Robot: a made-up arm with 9 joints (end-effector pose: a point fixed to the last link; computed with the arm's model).
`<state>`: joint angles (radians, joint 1 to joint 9).
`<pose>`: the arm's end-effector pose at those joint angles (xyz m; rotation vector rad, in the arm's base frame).
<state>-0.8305 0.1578 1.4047 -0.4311 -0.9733 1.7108 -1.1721 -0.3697 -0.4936</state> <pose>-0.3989 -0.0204 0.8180 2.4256 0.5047 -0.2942</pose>
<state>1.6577 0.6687 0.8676 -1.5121 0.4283 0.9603 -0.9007 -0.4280 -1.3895</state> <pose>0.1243 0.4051 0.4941 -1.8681 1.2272 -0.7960</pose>
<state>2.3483 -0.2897 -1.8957 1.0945 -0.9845 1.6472 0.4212 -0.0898 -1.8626</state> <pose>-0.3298 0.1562 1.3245 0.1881 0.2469 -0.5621</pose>
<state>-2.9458 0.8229 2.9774 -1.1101 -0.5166 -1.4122 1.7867 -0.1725 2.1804</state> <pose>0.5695 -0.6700 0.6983 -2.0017 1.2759 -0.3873</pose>
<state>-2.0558 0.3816 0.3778 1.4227 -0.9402 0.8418 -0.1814 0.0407 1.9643</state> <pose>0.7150 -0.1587 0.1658 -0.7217 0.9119 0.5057</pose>
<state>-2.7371 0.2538 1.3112 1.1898 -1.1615 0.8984 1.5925 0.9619 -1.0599</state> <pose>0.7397 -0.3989 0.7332 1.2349 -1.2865 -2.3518</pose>
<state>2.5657 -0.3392 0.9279 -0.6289 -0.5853 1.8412 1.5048 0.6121 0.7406</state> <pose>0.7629 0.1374 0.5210 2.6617 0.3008 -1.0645</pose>
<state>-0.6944 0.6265 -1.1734 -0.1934 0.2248 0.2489 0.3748 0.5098 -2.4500</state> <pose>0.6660 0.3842 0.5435 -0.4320 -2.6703 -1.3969</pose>
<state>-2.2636 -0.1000 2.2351 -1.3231 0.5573 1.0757 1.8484 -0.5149 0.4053</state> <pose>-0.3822 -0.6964 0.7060 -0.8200 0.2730 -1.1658</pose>
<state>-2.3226 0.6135 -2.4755 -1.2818 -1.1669 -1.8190 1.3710 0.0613 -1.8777</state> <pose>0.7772 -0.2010 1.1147 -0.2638 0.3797 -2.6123</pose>
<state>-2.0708 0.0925 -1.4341 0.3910 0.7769 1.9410 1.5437 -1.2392 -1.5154</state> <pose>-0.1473 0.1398 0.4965 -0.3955 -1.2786 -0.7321</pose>
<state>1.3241 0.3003 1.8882 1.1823 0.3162 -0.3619 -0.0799 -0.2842 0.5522</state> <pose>-0.2308 -0.5582 0.8145 -1.4475 -0.3719 -0.8676</pose>
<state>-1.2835 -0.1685 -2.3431 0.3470 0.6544 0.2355 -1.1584 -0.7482 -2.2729</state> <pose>0.6486 -0.5694 0.4995 1.8547 -1.2509 1.7028</pose>
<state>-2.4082 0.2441 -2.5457 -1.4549 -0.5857 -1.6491 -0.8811 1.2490 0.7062</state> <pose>0.5687 -0.6458 0.8607 0.0745 -0.5251 -0.4134</pose>
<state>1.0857 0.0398 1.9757 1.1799 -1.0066 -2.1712 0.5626 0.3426 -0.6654</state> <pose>0.4237 0.2003 0.2459 1.2802 -1.5207 -0.5888</pose>
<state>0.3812 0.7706 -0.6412 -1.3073 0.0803 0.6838 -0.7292 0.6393 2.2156</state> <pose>0.5857 0.4497 0.6780 -2.2178 -0.8915 -0.3592</pose>
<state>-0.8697 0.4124 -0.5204 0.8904 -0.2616 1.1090 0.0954 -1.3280 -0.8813</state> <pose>0.1537 0.2884 0.9879 -2.0595 1.3946 1.5185</pose>
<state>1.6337 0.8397 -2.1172 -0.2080 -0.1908 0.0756 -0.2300 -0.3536 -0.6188</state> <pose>-0.3032 -0.2239 0.3276 0.2018 -0.5581 0.1252</pose>
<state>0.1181 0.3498 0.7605 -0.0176 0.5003 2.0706 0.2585 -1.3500 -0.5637</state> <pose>0.6833 -0.3059 0.5100 0.4036 -1.3854 2.1770</pose>
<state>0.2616 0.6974 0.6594 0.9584 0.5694 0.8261 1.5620 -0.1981 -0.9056</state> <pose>0.4091 -0.6806 0.9124 -1.4086 -1.0760 1.3242</pose>
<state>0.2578 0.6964 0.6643 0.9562 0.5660 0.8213 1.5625 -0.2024 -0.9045</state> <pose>0.4048 -0.6834 0.9106 -1.4096 -1.0746 1.3153</pose>
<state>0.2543 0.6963 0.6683 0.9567 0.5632 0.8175 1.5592 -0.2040 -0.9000</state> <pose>0.4009 -0.6858 0.9091 -1.4138 -1.0775 1.3010</pose>
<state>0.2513 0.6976 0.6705 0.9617 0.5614 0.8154 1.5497 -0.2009 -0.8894</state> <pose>0.3975 -0.6873 0.9084 -1.4234 -1.0867 1.2769</pose>
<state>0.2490 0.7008 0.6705 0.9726 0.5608 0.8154 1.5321 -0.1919 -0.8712</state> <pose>0.3946 -0.6880 0.9084 -1.4393 -1.1045 1.2398</pose>
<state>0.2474 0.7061 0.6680 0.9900 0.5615 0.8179 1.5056 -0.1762 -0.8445</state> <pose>0.3923 -0.6878 0.9093 -1.4606 -1.1319 1.1874</pose>
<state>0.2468 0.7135 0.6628 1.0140 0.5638 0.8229 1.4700 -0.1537 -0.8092</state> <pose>0.3905 -0.6868 0.9107 -1.4850 -1.1693 1.1185</pose>
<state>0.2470 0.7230 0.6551 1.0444 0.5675 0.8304 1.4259 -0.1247 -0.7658</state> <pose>0.3891 -0.6853 0.9122 -1.5087 -1.2168 1.0321</pose>
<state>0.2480 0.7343 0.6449 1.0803 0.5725 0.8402 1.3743 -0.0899 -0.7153</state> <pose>0.3879 -0.6835 0.9134 -1.5271 -1.2730 0.9289</pose>
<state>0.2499 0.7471 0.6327 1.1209 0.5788 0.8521 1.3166 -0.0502 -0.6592</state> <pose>0.3873 -0.6818 0.9137 -1.5352 -1.3366 0.8109</pose>
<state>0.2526 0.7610 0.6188 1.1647 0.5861 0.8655 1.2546 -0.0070 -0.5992</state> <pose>0.3872 -0.6803 0.9126 -1.5290 -1.4044 0.6819</pose>
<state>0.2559 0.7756 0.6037 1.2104 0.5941 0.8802 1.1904 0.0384 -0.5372</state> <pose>0.3880 -0.6792 0.9100 -1.5056 -1.4733 0.5466</pose>
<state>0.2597 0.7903 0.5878 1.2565 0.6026 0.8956 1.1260 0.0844 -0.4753</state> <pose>0.3900 -0.6783 0.9058 -1.4650 -1.5397 0.4112</pose>
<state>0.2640 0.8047 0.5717 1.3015 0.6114 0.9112 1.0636 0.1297 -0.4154</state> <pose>0.3934 -0.6774 0.9002 -1.4089 -1.6006 0.2816</pose>
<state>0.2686 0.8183 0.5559 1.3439 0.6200 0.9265 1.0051 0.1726 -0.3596</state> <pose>0.3982 -0.6764 0.8939 -1.3418 -1.6537 0.1633</pose>
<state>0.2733 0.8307 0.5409 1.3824 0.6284 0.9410 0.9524 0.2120 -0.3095</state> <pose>0.4043 -0.6749 0.8874 -1.2694 -1.6976 0.0606</pose>
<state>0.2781 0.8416 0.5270 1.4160 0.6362 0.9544 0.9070 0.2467 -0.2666</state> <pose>0.4111 -0.6729 0.8815 -1.1980 -1.7323 -0.0236</pose>
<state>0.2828 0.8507 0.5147 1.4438 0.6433 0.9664 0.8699 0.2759 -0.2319</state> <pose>0.4182 -0.6703 0.8767 -1.1335 -1.7583 -0.0883</pose>
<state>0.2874 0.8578 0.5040 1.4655 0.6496 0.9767 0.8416 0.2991 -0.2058</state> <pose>0.4250 -0.6673 0.8734 -1.0803 -1.7771 -0.1338</pose>
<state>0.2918 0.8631 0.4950 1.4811 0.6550 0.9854 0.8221 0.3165 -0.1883</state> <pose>0.4312 -0.6640 0.8719 -1.0410 -1.7900 -0.1615</pose>
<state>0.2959 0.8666 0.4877 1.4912 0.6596 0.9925 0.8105 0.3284 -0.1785</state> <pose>0.4365 -0.6606 0.8720 -1.0159 -1.7986 -0.1742</pose>
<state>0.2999 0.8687 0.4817 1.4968 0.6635 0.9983 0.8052 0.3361 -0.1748</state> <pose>0.4410 -0.6572 0.8733 -1.0026 -1.8039 -0.1753</pose>
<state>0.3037 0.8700 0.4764 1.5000 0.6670 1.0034 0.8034 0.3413 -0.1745</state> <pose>0.4449 -0.6538 0.8754 -0.9961 -1.8076 -0.1700</pose>
